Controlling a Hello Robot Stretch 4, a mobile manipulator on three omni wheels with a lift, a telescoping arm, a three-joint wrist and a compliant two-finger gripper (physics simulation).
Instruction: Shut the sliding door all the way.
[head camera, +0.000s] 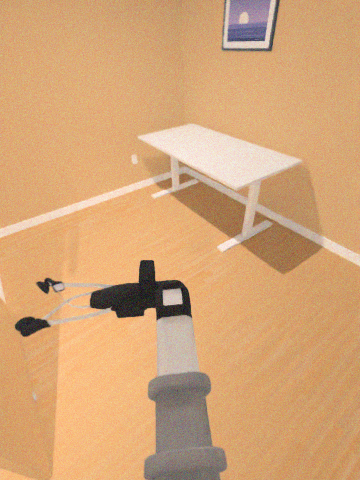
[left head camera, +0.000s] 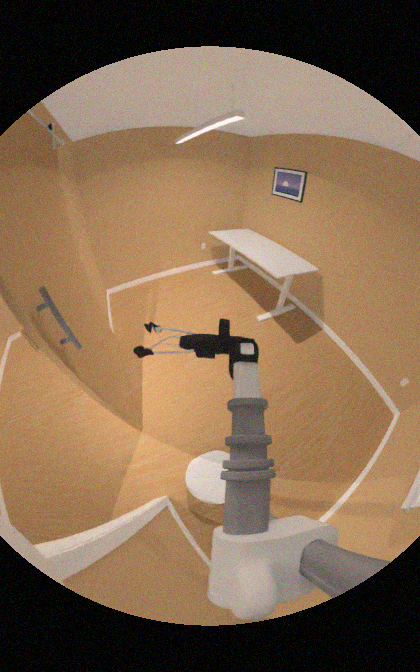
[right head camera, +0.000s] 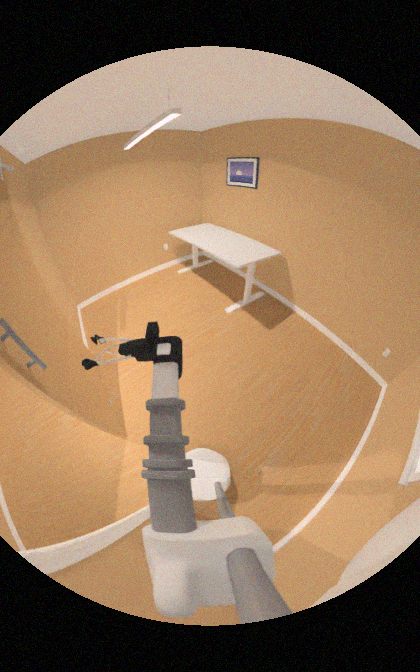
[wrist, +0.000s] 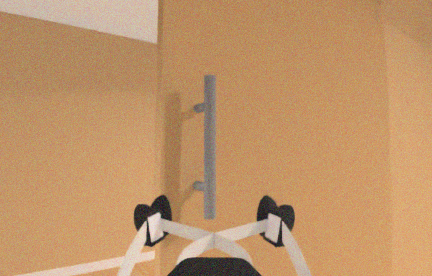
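Seen in the pictures: gripper, fingertip midpoint: (head camera: 27, 305) (left head camera: 138, 337) (right head camera: 86, 351) (wrist: 214, 211); robot's base, link origin: (left head camera: 213, 475) (right head camera: 201, 473).
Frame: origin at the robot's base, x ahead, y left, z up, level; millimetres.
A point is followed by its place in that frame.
The sliding door (head camera: 30, 430) {x 466, y 713, z 136 mm} (left head camera: 102, 380) {x 454, y 705, z 641 mm} (right head camera: 92, 402) {x 493, y 729, z 415 mm} (wrist: 300, 125) {x 709, y 860, z 1235 mm} is a tan panel at the left of the head views. In the wrist view its vertical edge runs left of the handle, with wall and ceiling beyond it. Its grey bar handle (left head camera: 60, 317) {x 428, y 609, z 1183 mm} (right head camera: 22, 344) {x 426, y 609, z 1178 mm} (wrist: 210, 145) {x 430, y 609, z 1166 mm} stands upright on two posts. My gripper (head camera: 39, 306) (left head camera: 146, 339) {x 434, y 309, z 1096 mm} (right head camera: 93, 351) {x 434, y 309, z 1096 mm} (wrist: 214, 211) {x 434, y 309, z 1096 mm} is open and empty, pointing at the door. It is apart from the handle, whose lower end appears between the fingertips in the wrist view. How far the doorway is covered is unclear.
A white table (head camera: 220, 152) {x 2287, y -541, z 692 mm} (left head camera: 265, 252) {x 2203, y -506, z 692 mm} (right head camera: 225, 245) {x 2147, y -501, z 693 mm} stands in the far corner, below a framed picture (head camera: 250, 22) {x 2681, y -804, z 1577 mm} (left head camera: 289, 184) {x 2678, y -805, z 1605 mm} (right head camera: 242, 172) {x 2685, y -802, z 1607 mm}. My white round base (left head camera: 205, 477) {x -2, y 64, z 187 mm} (right head camera: 210, 480) {x -47, y -60, z 186 mm} is below the arm. A white-topped low wall (left head camera: 105, 530) {x -218, y 365, z 926 mm} (right head camera: 90, 542) {x -231, y 338, z 967 mm} runs near it.
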